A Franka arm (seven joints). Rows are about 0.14 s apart.
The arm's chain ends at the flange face. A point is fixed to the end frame.
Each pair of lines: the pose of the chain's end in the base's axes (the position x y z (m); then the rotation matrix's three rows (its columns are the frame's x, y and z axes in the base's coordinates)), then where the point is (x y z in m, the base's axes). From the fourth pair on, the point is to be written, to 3 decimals.
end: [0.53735 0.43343 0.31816], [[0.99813 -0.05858 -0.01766], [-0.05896 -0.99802 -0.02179], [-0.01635 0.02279 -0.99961]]
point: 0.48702 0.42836 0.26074
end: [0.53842 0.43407 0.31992], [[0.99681 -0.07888 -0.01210], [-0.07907 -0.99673 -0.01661], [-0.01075 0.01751 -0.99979]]
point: 0.48834 0.43030 0.26218
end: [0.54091 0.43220 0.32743], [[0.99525 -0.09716 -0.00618], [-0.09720 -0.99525 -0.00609], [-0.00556 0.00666 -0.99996]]
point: 0.49113 0.42994 0.26935
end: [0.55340 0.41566 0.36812], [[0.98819 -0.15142 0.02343], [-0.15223 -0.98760 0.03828], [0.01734 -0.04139 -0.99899]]
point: 0.505 0.419 0.309
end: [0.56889 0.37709 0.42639], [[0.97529 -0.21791 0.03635], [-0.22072 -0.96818 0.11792], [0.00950 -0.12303 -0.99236]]
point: 0.522 0.388 0.367
